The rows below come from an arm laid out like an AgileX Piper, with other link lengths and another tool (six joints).
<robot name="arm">
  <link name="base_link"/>
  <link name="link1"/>
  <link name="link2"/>
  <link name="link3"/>
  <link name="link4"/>
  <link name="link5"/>
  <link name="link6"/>
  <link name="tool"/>
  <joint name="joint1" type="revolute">
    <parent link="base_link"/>
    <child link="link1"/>
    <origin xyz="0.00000 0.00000 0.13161"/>
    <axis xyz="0 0 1"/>
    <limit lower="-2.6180" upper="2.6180"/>
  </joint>
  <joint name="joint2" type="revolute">
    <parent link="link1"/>
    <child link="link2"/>
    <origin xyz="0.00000 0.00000 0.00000"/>
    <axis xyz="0 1 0"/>
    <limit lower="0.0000" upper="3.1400"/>
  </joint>
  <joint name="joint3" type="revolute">
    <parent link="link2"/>
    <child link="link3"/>
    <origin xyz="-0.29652 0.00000 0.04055"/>
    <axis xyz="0 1 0"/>
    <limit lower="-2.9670" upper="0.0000"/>
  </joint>
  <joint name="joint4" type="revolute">
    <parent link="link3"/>
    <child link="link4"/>
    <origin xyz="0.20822 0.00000 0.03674"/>
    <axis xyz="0.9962 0 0.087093"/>
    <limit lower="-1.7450" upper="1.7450"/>
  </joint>
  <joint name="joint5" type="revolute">
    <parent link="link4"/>
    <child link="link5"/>
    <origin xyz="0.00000 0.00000 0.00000"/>
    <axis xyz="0 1 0"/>
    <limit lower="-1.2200" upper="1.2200"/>
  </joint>
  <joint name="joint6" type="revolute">
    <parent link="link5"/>
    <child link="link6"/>
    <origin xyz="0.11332 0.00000 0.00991"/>
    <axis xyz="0.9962 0 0.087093"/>
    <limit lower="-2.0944" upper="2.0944"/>
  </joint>
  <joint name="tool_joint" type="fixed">
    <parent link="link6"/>
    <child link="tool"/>
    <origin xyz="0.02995 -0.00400 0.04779" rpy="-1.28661 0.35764 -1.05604"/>
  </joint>
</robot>
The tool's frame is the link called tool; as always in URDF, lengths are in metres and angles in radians.
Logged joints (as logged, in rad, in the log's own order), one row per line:
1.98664 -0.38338 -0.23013 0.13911 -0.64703 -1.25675
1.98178 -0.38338 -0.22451 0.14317 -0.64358 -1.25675
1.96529 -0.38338 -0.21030 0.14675 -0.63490 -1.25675
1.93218 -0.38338 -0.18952 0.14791 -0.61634 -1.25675
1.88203 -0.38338 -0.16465 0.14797 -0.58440 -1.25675
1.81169 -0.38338 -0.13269 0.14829 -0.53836 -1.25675
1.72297 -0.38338 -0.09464 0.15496 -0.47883 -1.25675
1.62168 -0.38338 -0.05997 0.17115 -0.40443 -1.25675
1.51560 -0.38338 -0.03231 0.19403 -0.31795 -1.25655
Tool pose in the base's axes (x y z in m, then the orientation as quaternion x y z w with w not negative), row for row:
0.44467 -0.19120 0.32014 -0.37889 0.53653 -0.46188 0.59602
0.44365 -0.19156 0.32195 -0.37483 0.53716 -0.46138 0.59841
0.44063 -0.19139 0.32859 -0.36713 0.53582 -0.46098 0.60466
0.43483 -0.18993 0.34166 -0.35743 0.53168 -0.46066 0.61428
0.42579 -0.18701 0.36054 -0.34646 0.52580 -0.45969 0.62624
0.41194 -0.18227 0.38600 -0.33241 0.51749 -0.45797 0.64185
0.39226 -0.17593 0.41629 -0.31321 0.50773 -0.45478 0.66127
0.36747 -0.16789 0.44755 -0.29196 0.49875 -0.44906 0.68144
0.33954 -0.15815 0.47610 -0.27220 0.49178 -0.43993 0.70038
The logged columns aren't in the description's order. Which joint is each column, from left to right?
Columns, left to right: joint2, joint1, joint6, joint4, joint5, joint3.
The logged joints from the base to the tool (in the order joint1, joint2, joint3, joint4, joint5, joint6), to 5 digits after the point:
-0.38338 1.98664 -1.25675 0.13911 -0.64703 -0.23013
-0.38338 1.98178 -1.25675 0.14317 -0.64358 -0.22451
-0.38338 1.96529 -1.25675 0.14675 -0.63490 -0.21030
-0.38338 1.93218 -1.25675 0.14791 -0.61634 -0.18952
-0.38338 1.88203 -1.25675 0.14797 -0.58440 -0.16465
-0.38338 1.81169 -1.25675 0.14829 -0.53836 -0.13269
-0.38338 1.72297 -1.25675 0.15496 -0.47883 -0.09464
-0.38338 1.62168 -1.25675 0.17115 -0.40443 -0.05997
-0.38338 1.51560 -1.25655 0.19403 -0.31795 -0.03231

